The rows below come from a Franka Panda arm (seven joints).
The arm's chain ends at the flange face. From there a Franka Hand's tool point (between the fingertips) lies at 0.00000 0.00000 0.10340 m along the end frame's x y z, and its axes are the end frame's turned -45 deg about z.
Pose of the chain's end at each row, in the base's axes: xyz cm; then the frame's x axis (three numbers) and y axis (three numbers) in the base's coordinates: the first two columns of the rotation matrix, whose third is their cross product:
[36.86 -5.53 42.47 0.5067 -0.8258 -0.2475 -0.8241 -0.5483 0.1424]
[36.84 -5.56 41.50 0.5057 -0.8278 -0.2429 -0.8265 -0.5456 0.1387]
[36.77 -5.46 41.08 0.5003 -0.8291 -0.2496 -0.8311 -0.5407 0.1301]
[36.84 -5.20 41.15 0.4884 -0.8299 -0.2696 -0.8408 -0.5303 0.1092]
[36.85 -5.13 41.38 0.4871 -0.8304 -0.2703 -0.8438 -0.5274 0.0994]
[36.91 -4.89 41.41 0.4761 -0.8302 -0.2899 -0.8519 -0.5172 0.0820]
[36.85 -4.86 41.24 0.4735 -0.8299 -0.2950 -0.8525 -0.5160 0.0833]
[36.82 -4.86 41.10 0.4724 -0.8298 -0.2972 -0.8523 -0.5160 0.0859]
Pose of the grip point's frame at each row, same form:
[34.24 -4.17 32.56 0.9410 -0.1962 -0.2757 -0.2244 -0.9716 -0.0743]
[34.28 -4.21 31.57 0.9420 -0.1995 -0.2698 -0.2268 -0.9711 -0.0737]
[34.26 -3.99 31.16 0.9414 -0.2039 -0.2685 -0.2339 -0.9686 -0.0845]
[34.42 -3.41 31.26 0.9399 -0.2118 -0.2679 -0.2492 -0.9618 -0.1134]
[34.52 -3.27 31.48 0.9411 -0.2143 -0.2614 -0.2522 -0.9601 -0.1208]
[34.66 -2.74 31.55 0.9390 -0.2213 -0.2630 -0.2657 -0.9528 -0.1470]
[34.56 -2.67 31.40 0.9376 -0.2220 -0.2675 -0.2680 -0.9517 -0.1497]
[34.50 -2.66 31.27 0.9367 -0.2219 -0.2709 -0.2686 -0.9516 -0.1494]

